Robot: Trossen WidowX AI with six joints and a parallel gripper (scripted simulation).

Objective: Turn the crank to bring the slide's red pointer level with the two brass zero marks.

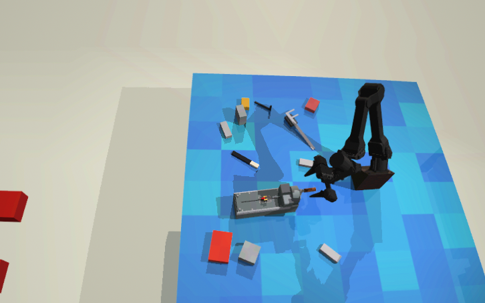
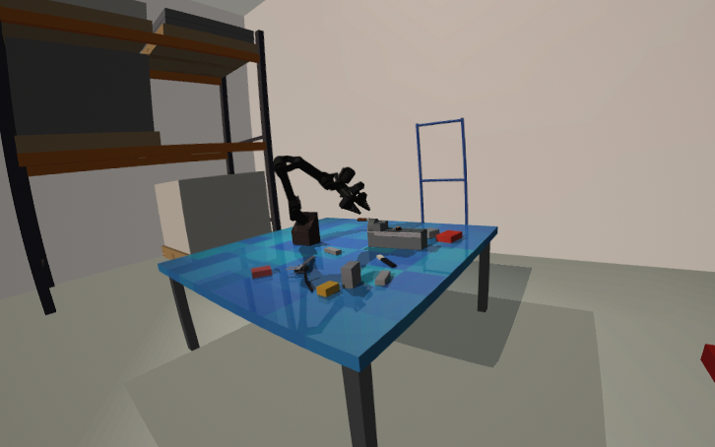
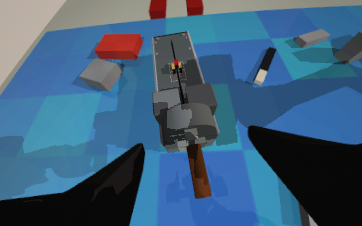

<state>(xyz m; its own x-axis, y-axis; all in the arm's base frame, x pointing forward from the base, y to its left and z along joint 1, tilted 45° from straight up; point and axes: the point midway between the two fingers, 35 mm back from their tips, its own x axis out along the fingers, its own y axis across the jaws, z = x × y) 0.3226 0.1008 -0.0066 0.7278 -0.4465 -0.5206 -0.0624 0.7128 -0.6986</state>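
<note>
Right now the brown crank handle is 2 cm behind my gripper tip and 4 cm below it. Also, from my gripper tip: red block 16 cm behind, 53 cm to the right, 15 cm below; red pointer 17 cm ahead, 1 cm to the left, 8 cm below; black key 9 cm ahead, 52 cm to the right, 15 cm below.
</note>
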